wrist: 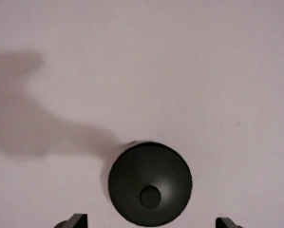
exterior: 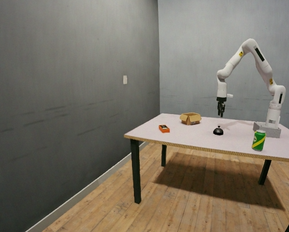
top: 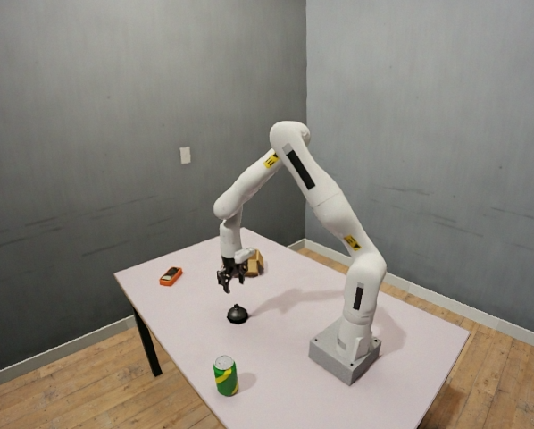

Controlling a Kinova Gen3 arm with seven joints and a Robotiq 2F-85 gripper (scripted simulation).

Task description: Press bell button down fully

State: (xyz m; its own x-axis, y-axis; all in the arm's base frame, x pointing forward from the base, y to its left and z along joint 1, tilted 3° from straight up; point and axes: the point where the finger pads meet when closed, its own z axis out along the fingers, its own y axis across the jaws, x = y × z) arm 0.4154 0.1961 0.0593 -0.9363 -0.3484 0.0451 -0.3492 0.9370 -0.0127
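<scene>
My hand is 10 cm above the bell button. Round my hand: green can (28 cm behind, 17 cm to the left, 9 cm below); then black dome-shaped bell (12 cm below).
</scene>
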